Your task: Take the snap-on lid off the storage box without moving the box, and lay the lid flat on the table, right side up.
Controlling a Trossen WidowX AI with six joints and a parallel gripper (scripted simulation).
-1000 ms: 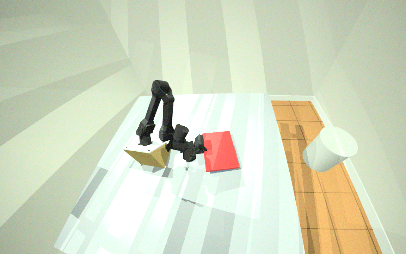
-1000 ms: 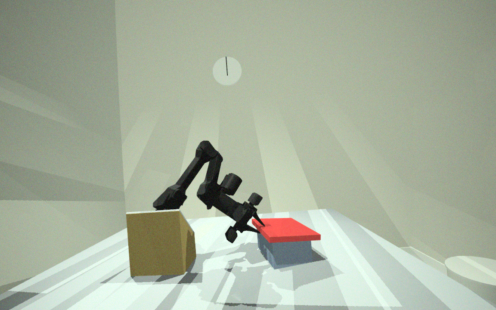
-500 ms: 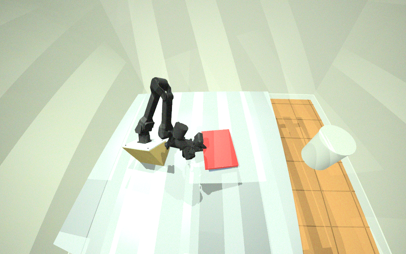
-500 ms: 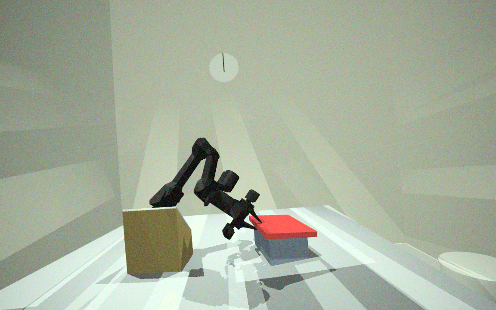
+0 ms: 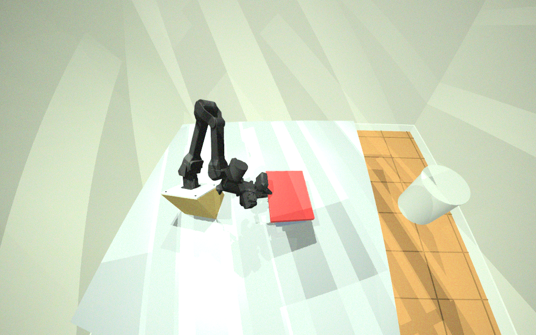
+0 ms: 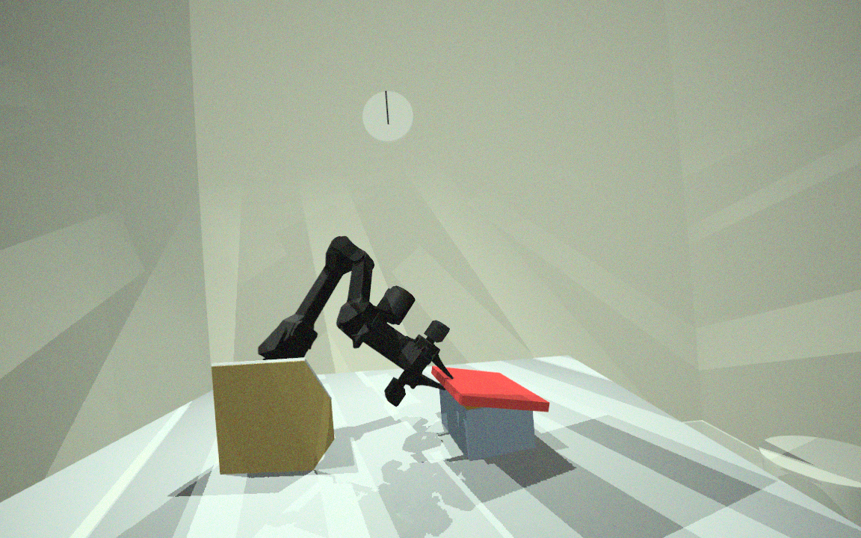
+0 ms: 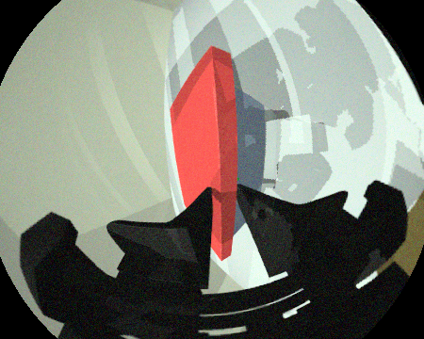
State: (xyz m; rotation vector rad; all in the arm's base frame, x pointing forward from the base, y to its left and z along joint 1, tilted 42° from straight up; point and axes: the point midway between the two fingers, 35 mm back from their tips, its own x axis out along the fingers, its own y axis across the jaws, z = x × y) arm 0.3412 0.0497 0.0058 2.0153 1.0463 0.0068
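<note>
Right now the red lid is 7 cm ahead of my gripper tip, 3 cm to the left of it and 1 cm below it. Also, from my gripper tip: storage box: 6 cm ahead, 2 cm to the left, 7 cm below.
</note>
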